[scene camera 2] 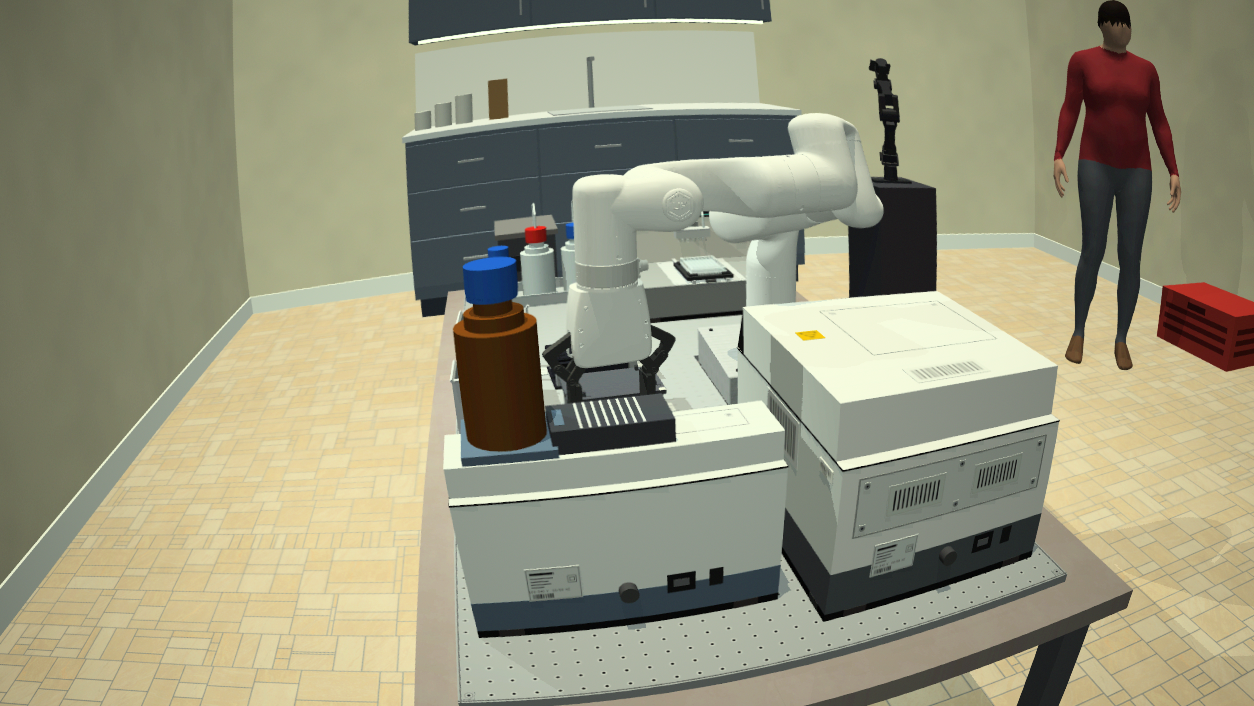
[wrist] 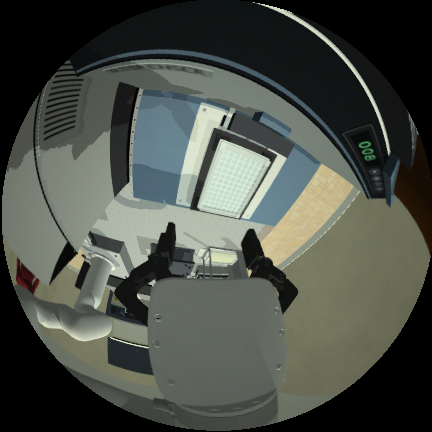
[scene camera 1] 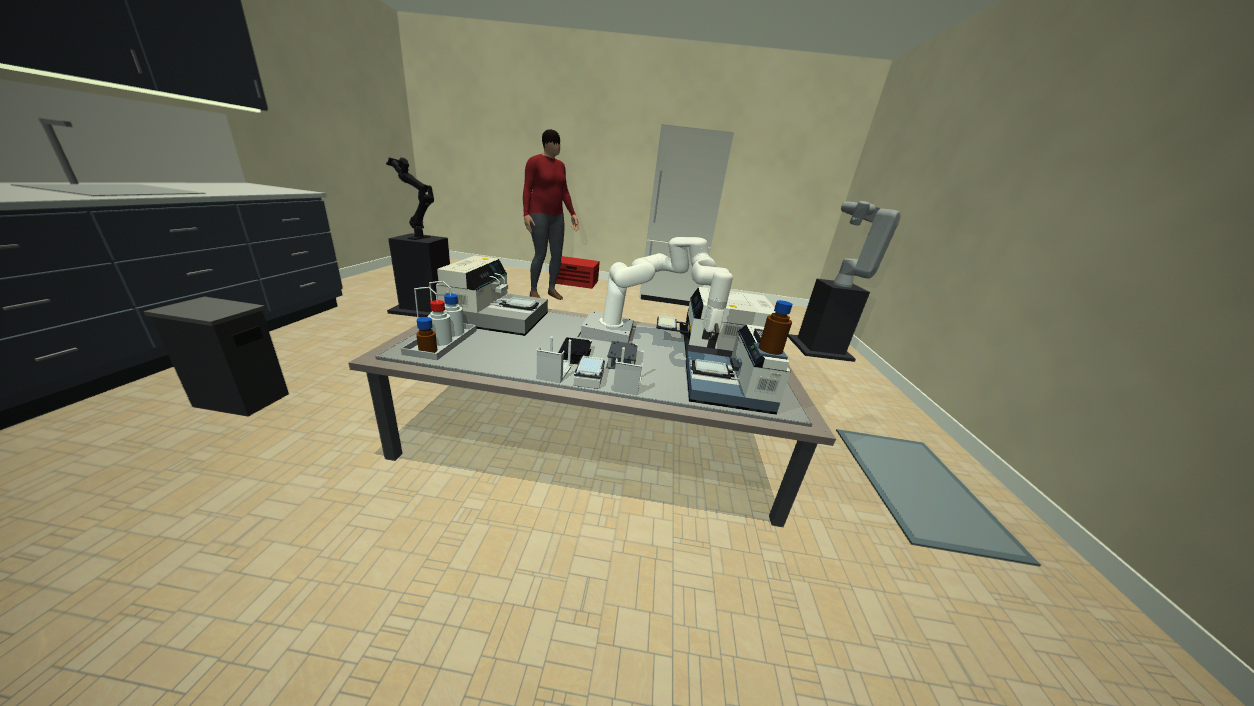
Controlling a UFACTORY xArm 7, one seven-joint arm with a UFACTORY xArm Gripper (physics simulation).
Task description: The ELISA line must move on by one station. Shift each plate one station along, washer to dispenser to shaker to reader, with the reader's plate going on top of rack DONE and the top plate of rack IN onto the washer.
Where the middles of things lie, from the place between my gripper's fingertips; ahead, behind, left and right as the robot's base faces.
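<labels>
Brown bottle with blue cap (scene camera 2: 497, 351): 20 cm to the left of my hand, 15 cm ahead of it, 16 cm above it.
</labels>
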